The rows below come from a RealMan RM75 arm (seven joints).
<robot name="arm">
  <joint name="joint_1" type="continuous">
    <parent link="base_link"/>
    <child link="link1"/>
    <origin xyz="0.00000 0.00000 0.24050" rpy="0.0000 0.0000 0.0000"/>
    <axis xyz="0 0 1"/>
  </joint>
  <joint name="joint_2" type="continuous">
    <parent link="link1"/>
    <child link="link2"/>
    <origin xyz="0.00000 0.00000 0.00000" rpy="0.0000 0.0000 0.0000"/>
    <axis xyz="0 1 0"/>
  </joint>
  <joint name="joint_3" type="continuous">
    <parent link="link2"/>
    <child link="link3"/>
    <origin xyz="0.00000 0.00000 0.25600" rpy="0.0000 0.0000 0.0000"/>
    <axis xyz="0 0 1"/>
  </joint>
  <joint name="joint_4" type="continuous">
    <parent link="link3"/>
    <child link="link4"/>
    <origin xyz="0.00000 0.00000 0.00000" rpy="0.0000 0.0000 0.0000"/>
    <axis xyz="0 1 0"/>
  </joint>
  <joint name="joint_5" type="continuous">
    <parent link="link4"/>
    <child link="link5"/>
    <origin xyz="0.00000 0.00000 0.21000" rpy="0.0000 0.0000 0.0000"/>
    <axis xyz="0 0 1"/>
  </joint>
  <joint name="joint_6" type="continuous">
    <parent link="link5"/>
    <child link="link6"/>
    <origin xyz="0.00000 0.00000 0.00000" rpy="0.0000 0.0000 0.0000"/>
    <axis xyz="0 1 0"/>
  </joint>
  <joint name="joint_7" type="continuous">
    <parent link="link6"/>
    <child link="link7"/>
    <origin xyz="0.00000 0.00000 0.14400" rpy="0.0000 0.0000 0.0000"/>
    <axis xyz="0 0 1"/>
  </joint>
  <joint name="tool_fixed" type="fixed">
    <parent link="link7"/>
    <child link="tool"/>
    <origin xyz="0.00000 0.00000 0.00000" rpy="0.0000 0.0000 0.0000"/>
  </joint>
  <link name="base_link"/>
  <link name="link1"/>
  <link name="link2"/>
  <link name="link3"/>
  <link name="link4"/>
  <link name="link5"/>
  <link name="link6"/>
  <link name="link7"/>
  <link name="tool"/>
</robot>
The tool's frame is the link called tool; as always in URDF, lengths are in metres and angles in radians. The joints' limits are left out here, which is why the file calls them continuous.
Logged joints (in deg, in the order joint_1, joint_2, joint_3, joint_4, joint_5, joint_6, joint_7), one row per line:
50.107, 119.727, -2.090, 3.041, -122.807, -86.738, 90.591
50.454, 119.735, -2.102, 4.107, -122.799, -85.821, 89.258
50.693, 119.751, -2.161, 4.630, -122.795, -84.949, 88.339
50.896, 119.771, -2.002, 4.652, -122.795, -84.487, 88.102
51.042, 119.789, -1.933, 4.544, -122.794, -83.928, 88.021
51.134, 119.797, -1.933, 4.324, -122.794, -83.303, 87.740
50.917, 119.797, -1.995, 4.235, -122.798, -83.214, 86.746
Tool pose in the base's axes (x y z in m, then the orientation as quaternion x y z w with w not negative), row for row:
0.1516, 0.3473, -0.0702, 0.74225, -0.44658, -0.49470, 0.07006
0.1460, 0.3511, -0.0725, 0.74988, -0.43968, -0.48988, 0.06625
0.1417, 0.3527, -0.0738, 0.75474, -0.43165, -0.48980, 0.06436
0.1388, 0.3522, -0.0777, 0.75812, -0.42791, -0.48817, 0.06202
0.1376, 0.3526, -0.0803, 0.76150, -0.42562, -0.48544, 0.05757
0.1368, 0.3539, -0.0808, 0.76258, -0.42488, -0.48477, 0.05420
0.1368, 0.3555, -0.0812, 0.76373, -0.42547, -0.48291, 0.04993
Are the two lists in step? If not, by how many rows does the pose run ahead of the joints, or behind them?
The pose runs 2 rows behind the joints: the pose in row i belongs to the joints in row i - 2.
